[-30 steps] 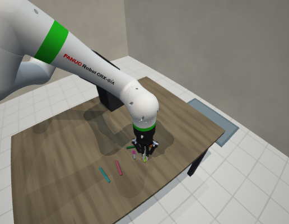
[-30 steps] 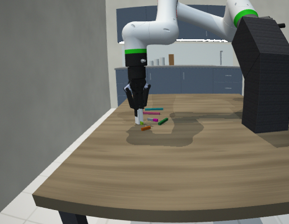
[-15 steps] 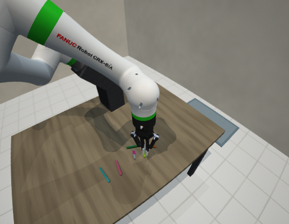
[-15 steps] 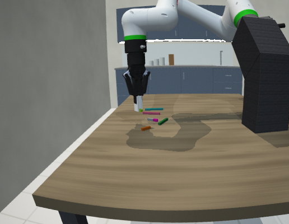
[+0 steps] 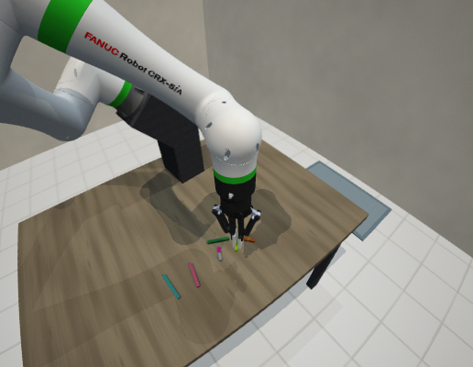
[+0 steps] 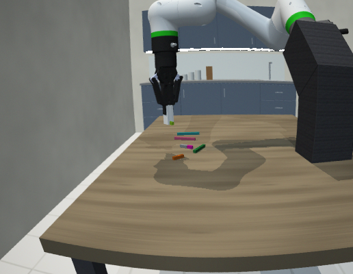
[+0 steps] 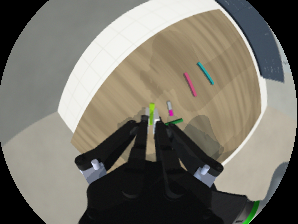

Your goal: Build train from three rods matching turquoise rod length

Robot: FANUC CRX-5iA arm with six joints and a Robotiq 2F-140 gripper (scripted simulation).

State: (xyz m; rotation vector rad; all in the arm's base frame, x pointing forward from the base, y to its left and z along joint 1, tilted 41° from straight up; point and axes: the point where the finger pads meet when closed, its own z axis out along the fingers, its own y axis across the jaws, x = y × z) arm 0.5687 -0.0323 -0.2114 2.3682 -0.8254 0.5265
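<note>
My gripper is now 130 mm above the grey rod, 50 mm to the left of it and 40 mm past it. Round my hand: magenta rod: 130 mm below, 70 mm behind, 40 mm to the right; lime rod: 30 mm below; orange rod: 130 mm below, 80 mm to the left, 50 mm behind.
</note>
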